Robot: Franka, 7 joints.
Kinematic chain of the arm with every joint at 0, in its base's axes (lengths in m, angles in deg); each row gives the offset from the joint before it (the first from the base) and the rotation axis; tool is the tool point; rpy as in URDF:
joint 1: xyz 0 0 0.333 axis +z
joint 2: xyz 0 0 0 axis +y
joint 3: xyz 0 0 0.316 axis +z
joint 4: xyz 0.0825 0 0 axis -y
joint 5: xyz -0.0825 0 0.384 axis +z
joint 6: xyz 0 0 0 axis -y
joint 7: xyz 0.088 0 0 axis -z
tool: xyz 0 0 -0.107 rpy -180 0 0
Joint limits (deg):
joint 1: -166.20..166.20
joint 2: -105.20..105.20
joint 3: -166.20..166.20
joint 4: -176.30..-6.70
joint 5: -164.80..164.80
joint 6: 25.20..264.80
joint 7: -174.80..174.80
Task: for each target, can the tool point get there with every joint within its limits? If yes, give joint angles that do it. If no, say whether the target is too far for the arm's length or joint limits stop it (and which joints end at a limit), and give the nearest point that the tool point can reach.
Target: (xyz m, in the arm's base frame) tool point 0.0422 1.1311 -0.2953
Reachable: no: too far | nearest point 0.0280 0.7496 -0.0834 | short by 0.437 m
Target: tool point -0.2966 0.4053 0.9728
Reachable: yes | joints 65.15 3.64 66.31 -56.70 -22.75 131.46 -9.25
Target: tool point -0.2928 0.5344 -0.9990
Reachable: no: too far | nearest point -0.2047 0.3736 -0.3413 | short by 0.683 m
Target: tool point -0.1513 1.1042 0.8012
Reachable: no: too far | nearest point -0.1074 0.7836 0.6653 | short by 0.351 m
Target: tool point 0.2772 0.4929 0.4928
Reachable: yes | joints -55.89 8.16 118.34 -120.45 -83.51 140.51 -28.59
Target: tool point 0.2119 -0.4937 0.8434
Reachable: yes | joints 70.24 -55.20 -49.38 -72.39 41.08 224.98 112.34
